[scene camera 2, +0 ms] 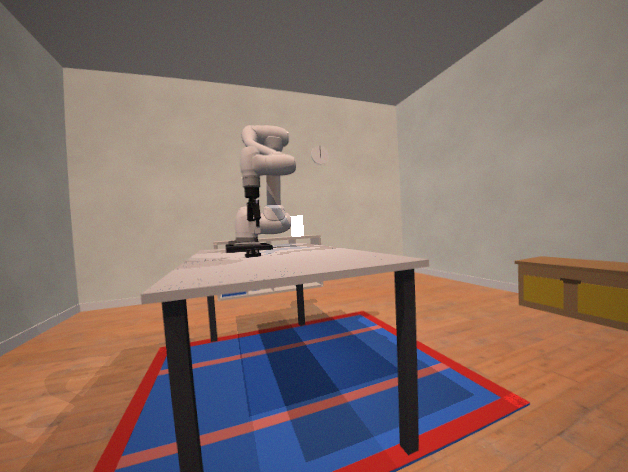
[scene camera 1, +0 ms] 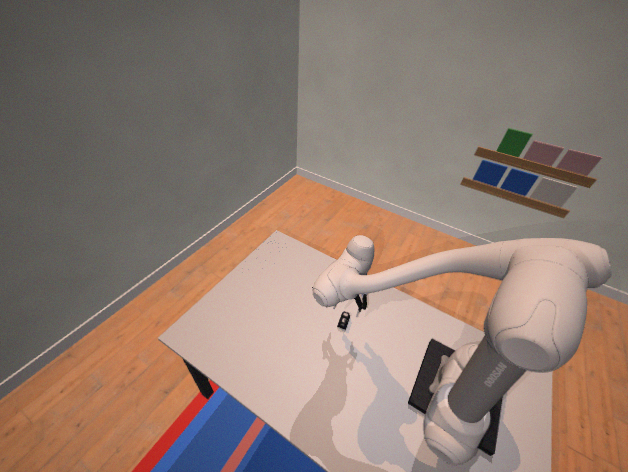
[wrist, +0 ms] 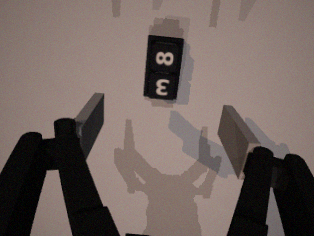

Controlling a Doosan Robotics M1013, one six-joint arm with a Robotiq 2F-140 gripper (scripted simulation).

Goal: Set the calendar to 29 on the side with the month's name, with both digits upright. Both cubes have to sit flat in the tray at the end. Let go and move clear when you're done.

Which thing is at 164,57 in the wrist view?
A black cube.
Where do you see a black cube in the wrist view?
162,84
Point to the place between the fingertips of the gripper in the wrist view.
162,114
